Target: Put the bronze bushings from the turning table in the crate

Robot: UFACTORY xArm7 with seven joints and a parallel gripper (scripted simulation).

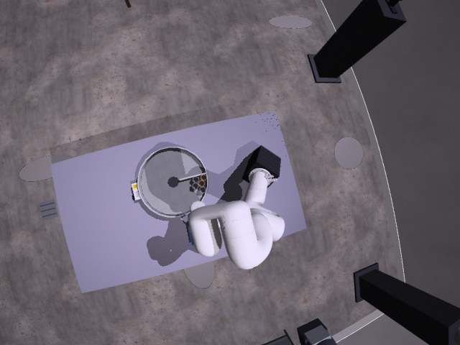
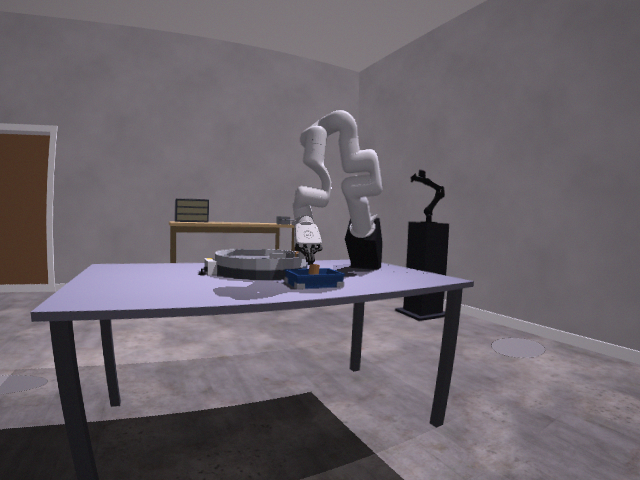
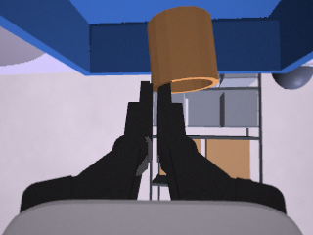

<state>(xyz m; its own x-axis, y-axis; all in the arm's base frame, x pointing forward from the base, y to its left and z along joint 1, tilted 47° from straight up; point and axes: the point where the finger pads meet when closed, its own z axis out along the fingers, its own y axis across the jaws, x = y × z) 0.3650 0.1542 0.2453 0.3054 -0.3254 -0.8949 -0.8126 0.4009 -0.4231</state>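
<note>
Right now my hand is 7 cm above the blue crate and 2 cm past it. The rest, counted from my hand: round grey turning table: 32 cm to the right, 12 cm ahead, 5 cm below.
</note>
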